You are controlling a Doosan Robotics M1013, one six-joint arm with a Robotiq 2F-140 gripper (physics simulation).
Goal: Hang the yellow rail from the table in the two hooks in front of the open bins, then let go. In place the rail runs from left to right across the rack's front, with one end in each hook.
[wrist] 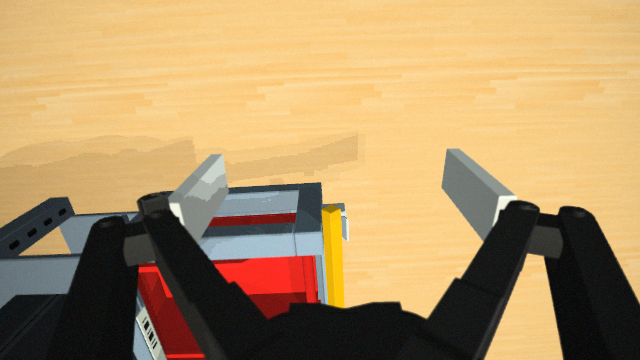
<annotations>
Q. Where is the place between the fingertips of my gripper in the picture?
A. At 334, 170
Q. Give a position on a yellow rail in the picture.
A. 331, 215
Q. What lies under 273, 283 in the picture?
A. A red bin.
</annotations>
